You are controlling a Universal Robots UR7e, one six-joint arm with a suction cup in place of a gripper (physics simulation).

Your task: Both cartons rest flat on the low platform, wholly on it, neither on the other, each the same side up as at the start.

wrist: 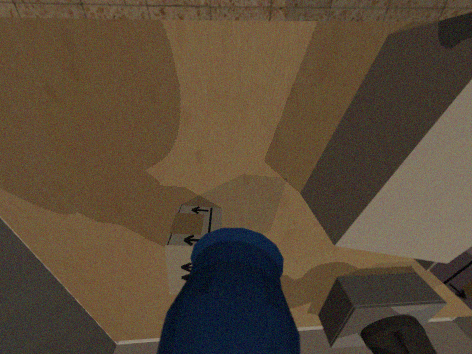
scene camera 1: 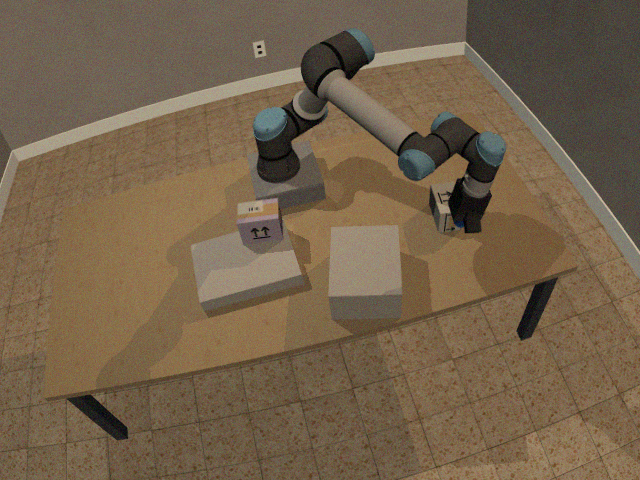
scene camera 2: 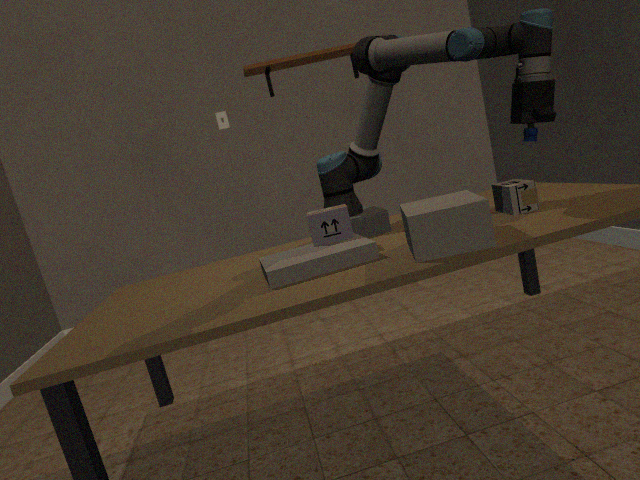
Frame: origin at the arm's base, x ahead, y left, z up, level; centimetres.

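Seen in the pictures: end effector, tool point: (wrist: 236, 265) (scene camera 1: 459, 222) (scene camera 2: 530, 140); arm's base, origin of the base link: (wrist: 388, 328) (scene camera 1: 278, 167).
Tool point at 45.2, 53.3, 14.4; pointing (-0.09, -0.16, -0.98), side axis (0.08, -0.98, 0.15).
Offsets run from my tool point to a thing's middle, as dx, dy, dz.
The pink-lilac carton {-18.5, -58.2, -12.7} (scene camera 1: 260, 229) (scene camera 2: 329, 227) stands upright, its arrows up, on the back part of the low platform {-8.0, -64.2, -20.1} (scene camera 1: 248, 279) (scene camera 2: 320, 260). Its rear bottom edge is hidden. Part of this carton shows at the right edge of the wrist view (wrist: 452, 272). The white carton {-23.0, +2.1, -17.9} (scene camera 1: 443, 209) (scene camera 2: 511, 200) (wrist: 179, 257) rests on the table to the right, its side arrows pointing sideways. My gripper (scene camera 1: 459, 223) (scene camera 2: 530, 135) (wrist: 237, 245), a blue suction cup, hangs well above the white carton, apart from it, with nothing on it. It partly hides that carton in the wrist view.
A tall grey block {+1.5, -26.9, -16.5} (scene camera 1: 364, 263) (scene camera 2: 449, 232) (wrist: 420, 200) stands between the low platform and the white carton, near the table's front edge. The arm's grey base block (scene camera 1: 310, 173) (scene camera 2: 374, 222) (wrist: 385, 290) is at the table's back. A wooden beam (scene camera 2: 299, 59) is on the wall.
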